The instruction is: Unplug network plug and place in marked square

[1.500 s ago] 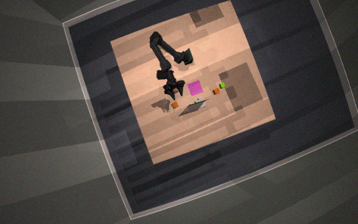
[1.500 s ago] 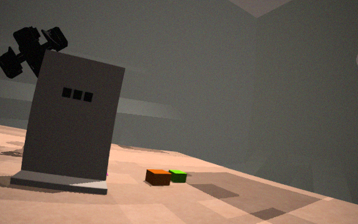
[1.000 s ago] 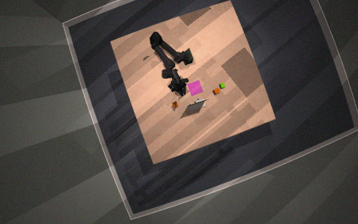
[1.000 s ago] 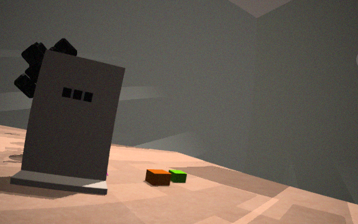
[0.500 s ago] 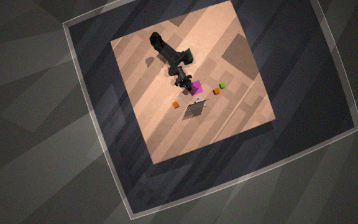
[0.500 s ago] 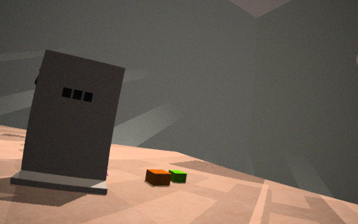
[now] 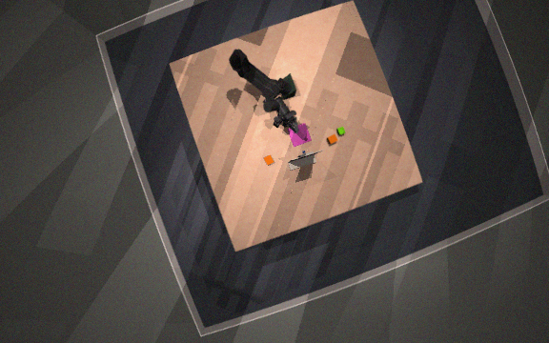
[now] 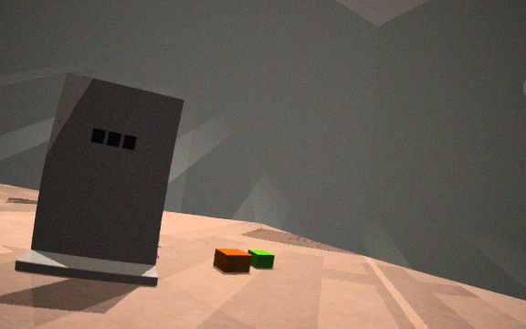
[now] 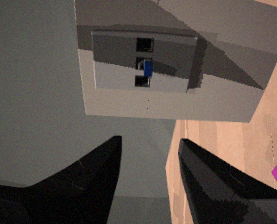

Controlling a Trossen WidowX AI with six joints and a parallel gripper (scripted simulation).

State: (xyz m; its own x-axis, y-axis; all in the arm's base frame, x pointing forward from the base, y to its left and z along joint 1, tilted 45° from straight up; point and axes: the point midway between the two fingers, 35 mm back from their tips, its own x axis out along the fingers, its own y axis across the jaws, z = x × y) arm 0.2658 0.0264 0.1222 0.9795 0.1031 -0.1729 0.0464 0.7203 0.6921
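Right now the blue network plug is 12 cm ahead of my gripper tip and 1 cm to the right of it. From my gripper tip the other things lie so: grey upright panel: 14 cm ahead, 1 cm to the right, 6 cm below; then green block: 7 cm ahead, 29 cm to the left, 16 cm below; then magenta marked square: 1 cm behind, 4 cm to the left, 17 cm below.
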